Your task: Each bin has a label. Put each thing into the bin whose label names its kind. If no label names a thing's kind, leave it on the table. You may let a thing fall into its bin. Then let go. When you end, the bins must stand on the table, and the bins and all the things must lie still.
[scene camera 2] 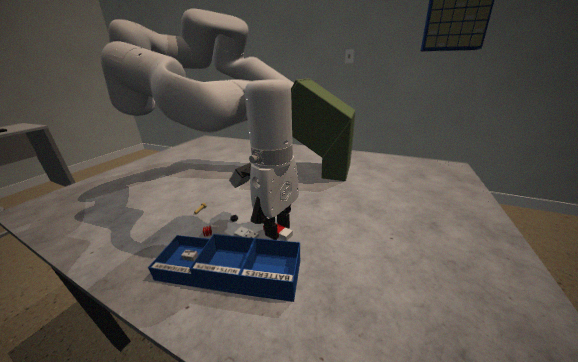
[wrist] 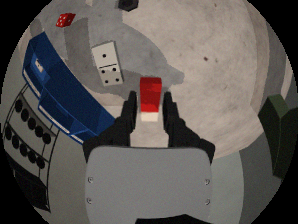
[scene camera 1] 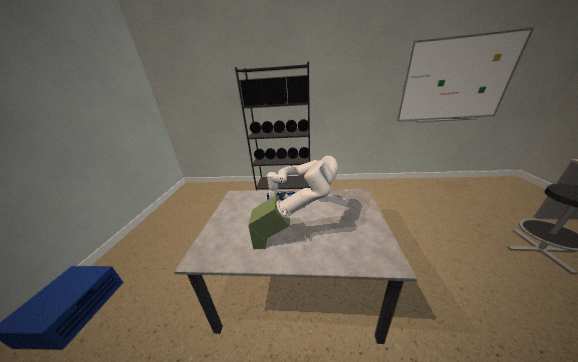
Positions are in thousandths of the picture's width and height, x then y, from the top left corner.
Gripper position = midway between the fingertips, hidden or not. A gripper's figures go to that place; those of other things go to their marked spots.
Scene:
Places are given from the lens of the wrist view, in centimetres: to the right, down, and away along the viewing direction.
my gripper (wrist: 505, 444): 0, -2, 14
blue bin (wrist: 193, 382): -11, -3, 8

